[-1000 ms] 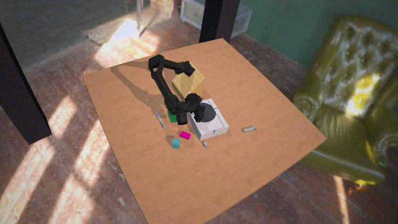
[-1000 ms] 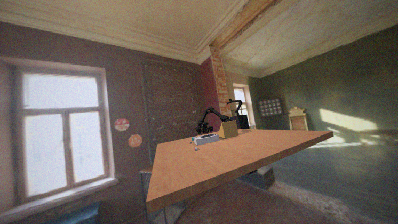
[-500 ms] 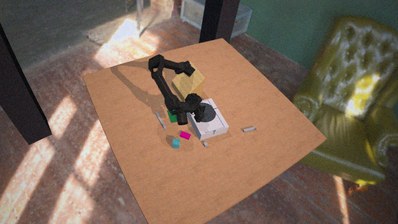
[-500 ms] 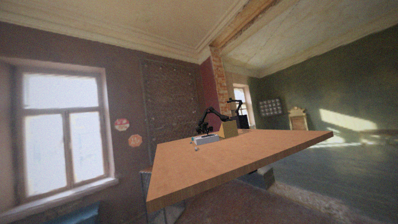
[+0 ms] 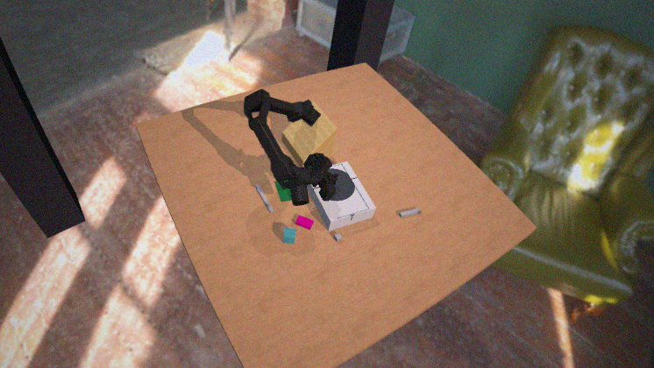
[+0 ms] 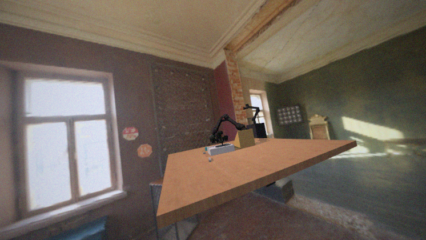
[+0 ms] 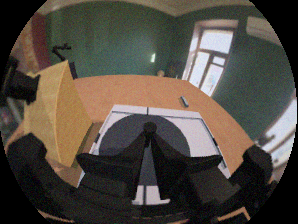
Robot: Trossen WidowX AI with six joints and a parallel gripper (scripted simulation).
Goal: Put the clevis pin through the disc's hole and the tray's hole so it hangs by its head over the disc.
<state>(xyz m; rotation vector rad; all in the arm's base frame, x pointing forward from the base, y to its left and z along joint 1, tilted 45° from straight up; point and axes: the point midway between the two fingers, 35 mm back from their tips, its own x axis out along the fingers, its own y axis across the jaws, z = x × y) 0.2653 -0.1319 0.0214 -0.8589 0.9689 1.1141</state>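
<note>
Now: gripper tip 1 cm above the dark clevis pin. The rest, counted from my gripper tip: green tile: 11 cm behind, 15 cm to the right, 9 cm below; then dark grey disc: 3 cm below; then rimmed tray: 3 cm ahead, 1 cm to the right, 4 cm below.
</note>
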